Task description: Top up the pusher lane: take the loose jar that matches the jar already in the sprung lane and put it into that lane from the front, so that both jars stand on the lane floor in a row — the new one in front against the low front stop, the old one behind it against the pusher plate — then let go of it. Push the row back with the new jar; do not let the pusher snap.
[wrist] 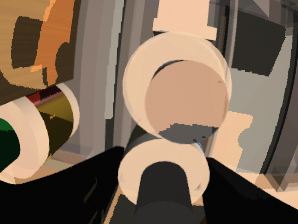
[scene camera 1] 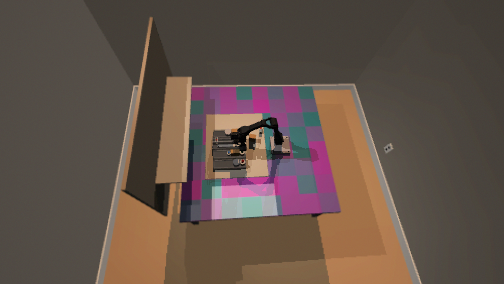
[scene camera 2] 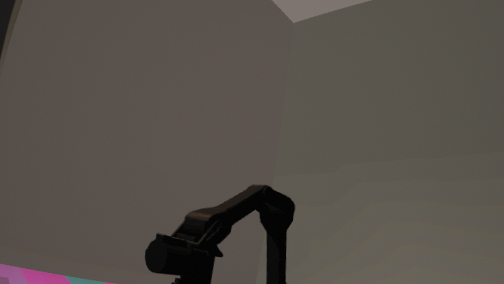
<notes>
I see my gripper (wrist: 164, 161) and a shelf (scene camera 1: 174, 145).
</notes>
